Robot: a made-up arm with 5 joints. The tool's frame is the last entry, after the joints. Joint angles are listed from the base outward. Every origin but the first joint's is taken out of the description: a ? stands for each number. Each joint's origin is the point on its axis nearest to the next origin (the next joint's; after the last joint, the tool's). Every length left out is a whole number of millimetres.
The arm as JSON. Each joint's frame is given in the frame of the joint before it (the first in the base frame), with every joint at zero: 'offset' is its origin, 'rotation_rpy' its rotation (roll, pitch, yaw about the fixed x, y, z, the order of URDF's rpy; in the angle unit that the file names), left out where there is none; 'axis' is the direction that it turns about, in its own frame. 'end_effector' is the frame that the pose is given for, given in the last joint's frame.
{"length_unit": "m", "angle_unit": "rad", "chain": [
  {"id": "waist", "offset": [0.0, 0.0, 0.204], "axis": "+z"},
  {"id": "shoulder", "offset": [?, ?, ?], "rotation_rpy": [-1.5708, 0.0, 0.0], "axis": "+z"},
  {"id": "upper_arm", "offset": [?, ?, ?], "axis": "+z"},
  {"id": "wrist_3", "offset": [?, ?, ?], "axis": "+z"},
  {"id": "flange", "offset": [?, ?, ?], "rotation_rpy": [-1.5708, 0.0, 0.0], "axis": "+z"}
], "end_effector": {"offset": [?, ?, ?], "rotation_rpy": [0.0, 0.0, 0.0]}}
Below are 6 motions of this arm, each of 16 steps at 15 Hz.
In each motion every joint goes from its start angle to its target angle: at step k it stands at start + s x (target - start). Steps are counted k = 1, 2, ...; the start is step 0. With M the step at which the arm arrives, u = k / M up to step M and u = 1 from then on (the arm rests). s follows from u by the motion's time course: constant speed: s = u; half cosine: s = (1 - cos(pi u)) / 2; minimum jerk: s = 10 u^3 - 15 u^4 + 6 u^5.
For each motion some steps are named. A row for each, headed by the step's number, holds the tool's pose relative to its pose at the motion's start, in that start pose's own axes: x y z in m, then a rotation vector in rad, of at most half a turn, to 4 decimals.
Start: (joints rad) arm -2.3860 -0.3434 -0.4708 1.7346 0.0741
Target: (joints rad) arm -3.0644 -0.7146 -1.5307 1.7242 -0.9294
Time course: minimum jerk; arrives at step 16
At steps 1, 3, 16:
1: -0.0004 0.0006 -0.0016 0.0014 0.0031 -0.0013
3: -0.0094 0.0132 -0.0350 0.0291 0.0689 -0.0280
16: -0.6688 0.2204 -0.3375 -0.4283 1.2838 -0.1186

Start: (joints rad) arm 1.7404 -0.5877 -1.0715 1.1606 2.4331
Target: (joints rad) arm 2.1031 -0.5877 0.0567 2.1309 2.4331
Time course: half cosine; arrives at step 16
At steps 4, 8, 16:
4: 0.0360 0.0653 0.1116 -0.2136 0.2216 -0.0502
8: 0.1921 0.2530 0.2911 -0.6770 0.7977 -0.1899
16: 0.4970 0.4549 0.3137 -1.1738 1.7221 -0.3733

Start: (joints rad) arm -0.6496 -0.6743 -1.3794 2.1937 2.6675
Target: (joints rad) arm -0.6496 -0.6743 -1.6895 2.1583 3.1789
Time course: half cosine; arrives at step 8
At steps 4, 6, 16:
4: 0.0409 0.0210 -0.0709 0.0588 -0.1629 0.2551
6: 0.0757 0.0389 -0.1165 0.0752 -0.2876 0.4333
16: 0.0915 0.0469 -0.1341 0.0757 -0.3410 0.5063

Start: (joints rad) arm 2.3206 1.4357 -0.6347 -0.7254 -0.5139
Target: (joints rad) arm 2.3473 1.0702 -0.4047 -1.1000 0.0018
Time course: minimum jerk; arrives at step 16
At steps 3, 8, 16:
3: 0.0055 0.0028 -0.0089 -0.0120 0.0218 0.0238
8: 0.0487 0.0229 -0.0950 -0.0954 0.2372 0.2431
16: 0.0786 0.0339 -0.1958 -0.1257 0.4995 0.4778

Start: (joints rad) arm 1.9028 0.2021 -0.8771 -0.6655 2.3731
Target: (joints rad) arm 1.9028 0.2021 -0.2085 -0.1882 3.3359
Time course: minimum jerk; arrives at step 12
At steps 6, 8, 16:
6: 0.1707 0.1650 -0.0689 -0.2913 0.4997 0.4681
8: 0.2594 0.2508 -0.1542 -0.3506 0.8574 0.7071
16: 0.3144 0.3039 -0.2346 -0.3361 1.1384 0.8519

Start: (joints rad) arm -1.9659 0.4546 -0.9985 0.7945 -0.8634
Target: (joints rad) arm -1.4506 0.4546 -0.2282 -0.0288 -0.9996
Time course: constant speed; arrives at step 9
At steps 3, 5, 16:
3: 0.0171 -0.1388 0.1087 -0.0397 -0.0207 -0.2122
5: -0.0037 -0.2306 0.1687 -0.0646 -0.0344 -0.3540
16: -0.1106 -0.3881 0.2471 -0.1106 -0.0614 -0.6385

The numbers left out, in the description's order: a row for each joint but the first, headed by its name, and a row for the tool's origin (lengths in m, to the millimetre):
shoulder: 0.0 0.0 0.0
upper_arm: 0.083 -0.44 0.0
wrist_3: 0.12 0.532 0.0
flange: 0.104 0.133 0.0
tool: 0.0 0.0 0.0

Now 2 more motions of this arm.
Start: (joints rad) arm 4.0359 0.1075 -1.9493 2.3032 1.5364
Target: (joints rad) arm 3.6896 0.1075 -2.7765 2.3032 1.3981
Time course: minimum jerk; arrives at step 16
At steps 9, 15, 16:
9: 0.1055 0.2200 -0.1595 0.5089 -0.0051 0.1277
15: 0.1257 0.3904 -0.1970 0.8116 0.0669 0.2248
16: 0.1257 0.3914 -0.1970 0.8133 0.0675 0.2254

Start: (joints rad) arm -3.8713 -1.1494 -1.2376 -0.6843 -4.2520
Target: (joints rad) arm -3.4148 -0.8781 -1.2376 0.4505 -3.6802
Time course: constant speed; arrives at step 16
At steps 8, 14, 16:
8: 0.0871 0.1893 0.0482 -0.6358 0.3213 0.4864
14: 0.0930 0.3478 0.0215 -1.1213 0.6010 0.7618
16: 0.0835 0.3963 0.0014 -1.2854 0.7029 0.8233

